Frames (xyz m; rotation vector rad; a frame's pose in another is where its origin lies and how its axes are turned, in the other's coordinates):
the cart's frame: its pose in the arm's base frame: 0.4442 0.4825 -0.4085 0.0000 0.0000 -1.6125
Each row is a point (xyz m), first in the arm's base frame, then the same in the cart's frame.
Working: the arm's base frame: its pose in the cart's frame: 0.5006 -0.4237 0.4085 0.0000 0.0000 1.6125

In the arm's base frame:
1: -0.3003 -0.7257 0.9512
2: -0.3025 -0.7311 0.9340
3: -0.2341 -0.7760 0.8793
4: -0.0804 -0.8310 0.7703
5: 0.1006 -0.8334 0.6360
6: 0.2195 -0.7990 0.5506
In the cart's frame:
1: 1.2382 -0.6935 1.3597
2: 1.2437 -0.6955 1.3425
3: 1.2857 -0.6252 1.2878
4: 1.3342 -0.4694 1.1788
5: 1.3291 -0.2884 1.0445
6: 1.2898 -0.1711 0.9591

